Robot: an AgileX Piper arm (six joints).
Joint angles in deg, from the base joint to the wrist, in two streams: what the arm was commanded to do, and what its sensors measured. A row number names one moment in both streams.
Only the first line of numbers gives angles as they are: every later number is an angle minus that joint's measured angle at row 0.
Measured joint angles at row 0:
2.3 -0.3 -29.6 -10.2 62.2 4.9
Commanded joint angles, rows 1 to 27:
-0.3 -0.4 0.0 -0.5 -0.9 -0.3
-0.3 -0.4 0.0 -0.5 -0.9 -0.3
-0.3 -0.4 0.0 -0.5 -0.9 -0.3
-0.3 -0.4 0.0 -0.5 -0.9 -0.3
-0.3 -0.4 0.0 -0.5 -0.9 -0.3
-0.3 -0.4 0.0 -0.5 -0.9 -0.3
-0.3 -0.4 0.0 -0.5 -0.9 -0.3
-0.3 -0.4 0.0 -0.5 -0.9 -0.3
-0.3 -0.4 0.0 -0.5 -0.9 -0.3
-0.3 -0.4 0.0 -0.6 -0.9 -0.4
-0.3 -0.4 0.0 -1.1 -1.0 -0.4
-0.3 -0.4 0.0 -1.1 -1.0 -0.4
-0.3 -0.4 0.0 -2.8 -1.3 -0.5
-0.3 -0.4 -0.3 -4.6 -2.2 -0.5
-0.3 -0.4 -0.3 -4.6 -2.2 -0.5
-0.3 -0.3 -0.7 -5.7 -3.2 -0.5
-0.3 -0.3 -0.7 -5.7 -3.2 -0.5
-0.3 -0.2 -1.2 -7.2 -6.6 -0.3
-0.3 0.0 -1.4 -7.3 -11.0 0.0
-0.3 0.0 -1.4 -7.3 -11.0 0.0
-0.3 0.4 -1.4 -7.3 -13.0 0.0
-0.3 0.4 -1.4 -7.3 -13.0 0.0
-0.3 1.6 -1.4 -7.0 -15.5 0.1
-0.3 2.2 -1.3 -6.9 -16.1 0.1
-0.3 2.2 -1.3 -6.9 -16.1 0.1
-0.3 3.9 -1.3 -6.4 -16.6 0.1
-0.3 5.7 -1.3 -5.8 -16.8 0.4
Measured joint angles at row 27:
0.0 3.6 -1.1 -6.5 -15.2 0.0
